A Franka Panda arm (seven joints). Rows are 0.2 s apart.
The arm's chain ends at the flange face. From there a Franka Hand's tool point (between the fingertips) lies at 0.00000 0.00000 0.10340 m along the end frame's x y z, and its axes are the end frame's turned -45 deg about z.
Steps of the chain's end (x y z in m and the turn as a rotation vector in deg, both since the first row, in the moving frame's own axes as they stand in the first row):
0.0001, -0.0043, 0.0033, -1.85, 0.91, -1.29
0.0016, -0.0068, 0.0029, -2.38, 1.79, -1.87
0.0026, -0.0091, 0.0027, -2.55, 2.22, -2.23
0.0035, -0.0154, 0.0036, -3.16, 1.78, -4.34
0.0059, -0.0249, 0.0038, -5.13, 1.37, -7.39
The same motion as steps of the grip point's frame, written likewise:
0.0020, 0.0006, 0.0032, -1.95, -0.66, -1.29
0.0053, 0.0017, 0.0028, -2.95, -0.42, -1.87
0.0080, 0.0015, 0.0025, -3.37, -0.23, -2.23
0.0118, -0.0021, 0.0034, -3.49, -0.98, -4.34
0.0175, -0.0049, 0.0034, -4.60, -2.66, -7.39

